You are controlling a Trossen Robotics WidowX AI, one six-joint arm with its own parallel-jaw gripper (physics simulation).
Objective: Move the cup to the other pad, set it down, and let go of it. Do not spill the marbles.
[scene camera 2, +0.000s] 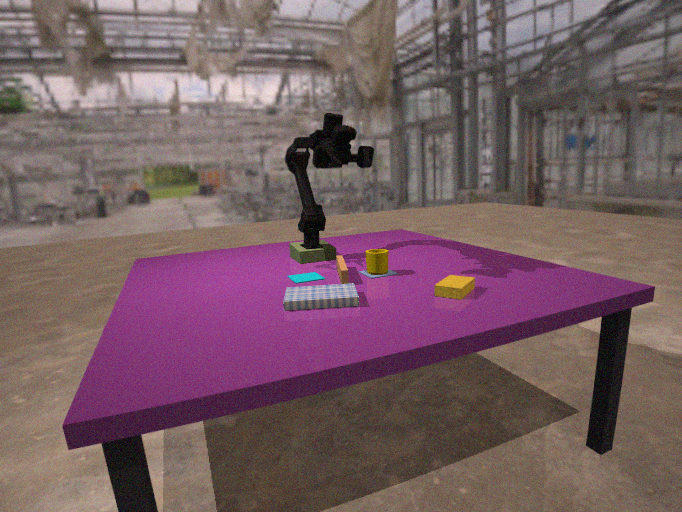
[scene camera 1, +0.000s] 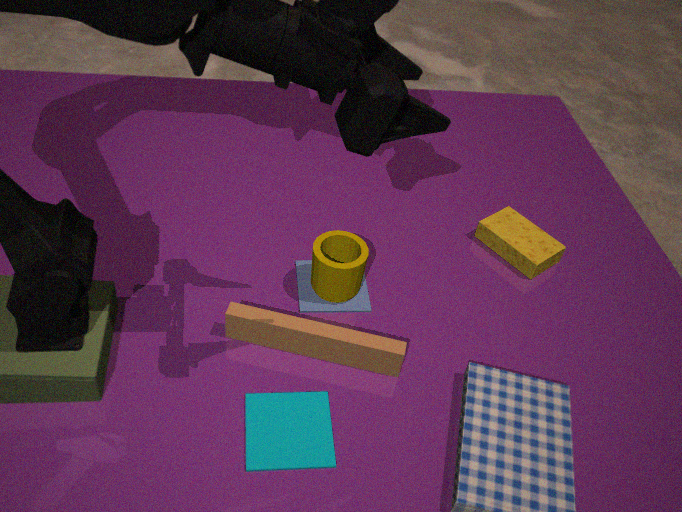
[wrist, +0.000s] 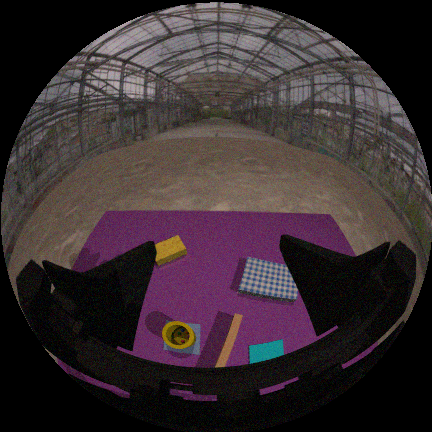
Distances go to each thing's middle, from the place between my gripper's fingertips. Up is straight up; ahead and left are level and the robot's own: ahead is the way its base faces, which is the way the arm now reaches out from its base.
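Counting from my hand, I find the yellow cup (scene camera 1: 339, 258) 30 cm below it, 4 cm behind it and 8 cm to the left of it. The wooden bar (scene camera 1: 319, 340) is 32 cm below my hand, 9 cm behind it and 2 cm to the right of it, whereas the cyan pad (scene camera 1: 292, 430) rests 34 cm below my hand, 13 cm behind it and 12 cm to the right of it. Going by their middles, the cyan pad is the farthest from my hand of the things named here.
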